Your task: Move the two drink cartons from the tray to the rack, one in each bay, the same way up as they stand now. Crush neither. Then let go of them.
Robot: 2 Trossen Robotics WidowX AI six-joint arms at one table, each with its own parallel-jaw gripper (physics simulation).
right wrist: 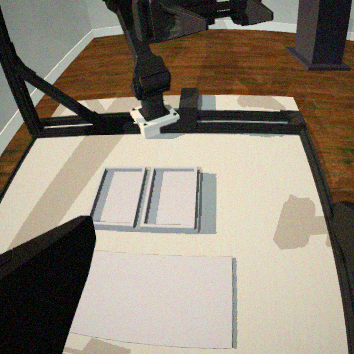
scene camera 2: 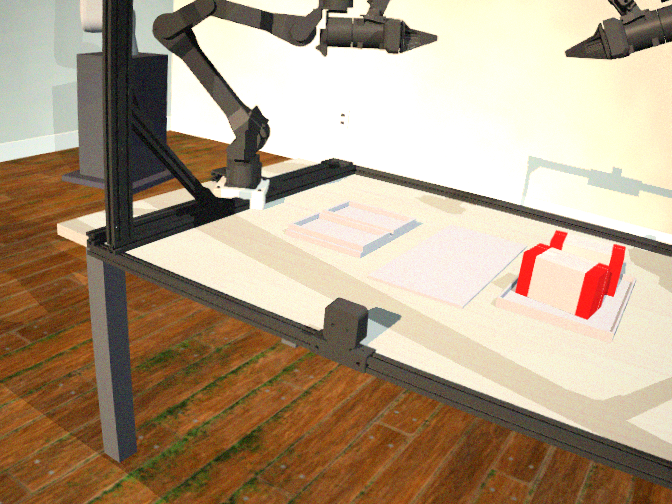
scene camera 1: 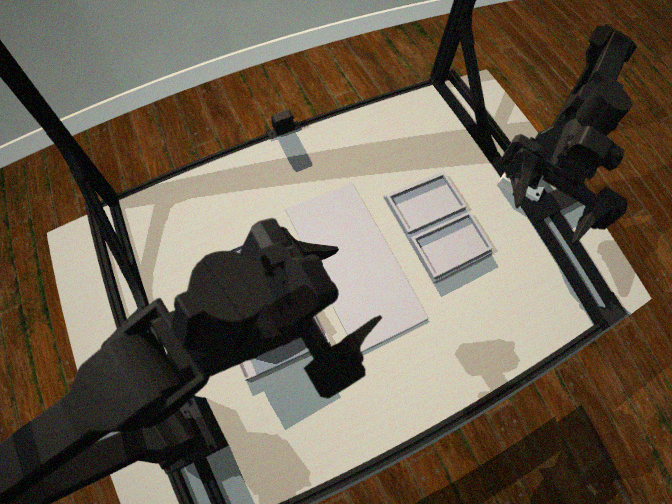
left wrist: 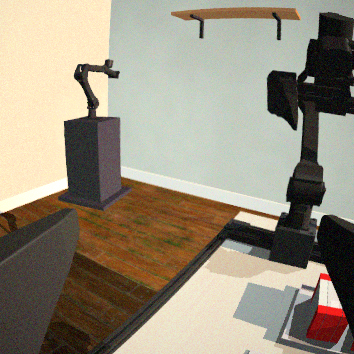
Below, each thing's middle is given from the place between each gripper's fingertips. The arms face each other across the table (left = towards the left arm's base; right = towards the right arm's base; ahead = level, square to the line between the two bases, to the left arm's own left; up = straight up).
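With the tray (scene camera 2: 602,325) as my reference, my right gripper is 15 cm past it, 8 cm to the left of it and 36 cm above it. The pale mat (scene camera 1: 370,282) is 12 cm to the left of that right hand, 11 cm behind it and 36 cm below it.
My left hand, meanwhile, is 36 cm above the pale mat, 13 cm to the left of it and 20 cm past it. Counted from this left hand, the tray is 33 cm to the right, 24 cm behind and 35 cm below.
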